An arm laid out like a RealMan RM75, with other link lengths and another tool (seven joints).
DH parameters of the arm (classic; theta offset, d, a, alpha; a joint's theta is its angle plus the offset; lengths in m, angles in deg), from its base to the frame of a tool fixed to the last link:
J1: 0 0.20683 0 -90
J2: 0 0 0 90
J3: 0 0.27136 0 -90
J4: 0 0 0 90
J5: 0 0.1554 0 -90
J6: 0 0 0 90
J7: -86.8 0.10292 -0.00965 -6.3
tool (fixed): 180 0.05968 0 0
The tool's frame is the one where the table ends.
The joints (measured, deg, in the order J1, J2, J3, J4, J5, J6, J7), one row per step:
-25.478 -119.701 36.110 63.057 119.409 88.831 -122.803
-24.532 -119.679 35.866 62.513 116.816 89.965 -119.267
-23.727 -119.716 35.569 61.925 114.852 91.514 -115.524
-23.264 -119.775 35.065 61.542 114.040 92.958 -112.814
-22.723 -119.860 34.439 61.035 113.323 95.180 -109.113
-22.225 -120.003 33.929 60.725 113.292 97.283 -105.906
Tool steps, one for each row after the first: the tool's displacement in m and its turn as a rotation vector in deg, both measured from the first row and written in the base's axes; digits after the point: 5 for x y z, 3 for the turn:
0.00148 -0.00558 0.00137 0.892 -0.833 -3.025
0.00285 -0.01205 0.00145 1.386 -1.279 -6.252
0.00329 -0.01720 0.00119 1.530 -1.349 -8.523
0.00401 -0.02476 0.00007 1.406 -1.267 -11.768
0.00392 -0.03232 -0.00195 0.939 -0.884 -14.536

